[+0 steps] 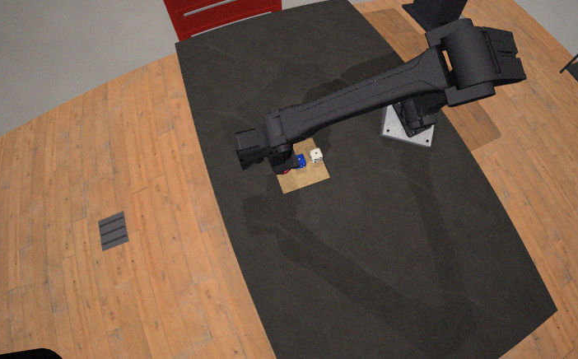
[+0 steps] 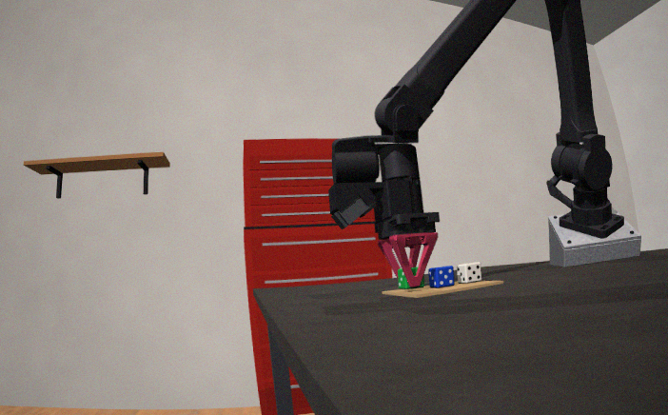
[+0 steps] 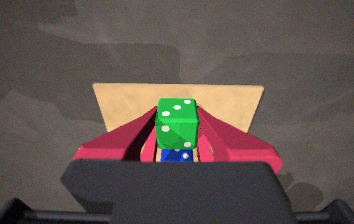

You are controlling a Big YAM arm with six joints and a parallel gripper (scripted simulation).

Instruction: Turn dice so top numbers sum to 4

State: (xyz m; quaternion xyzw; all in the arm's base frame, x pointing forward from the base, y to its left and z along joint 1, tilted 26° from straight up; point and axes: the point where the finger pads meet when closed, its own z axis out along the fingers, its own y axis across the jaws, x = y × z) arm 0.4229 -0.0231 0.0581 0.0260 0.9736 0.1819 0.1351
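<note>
Right now the green die is right at my hand. The rest, counted from my hand: blue die (50 mm behind); white die (100 mm behind); tan mat (50 mm behind, 20 mm below).
</note>
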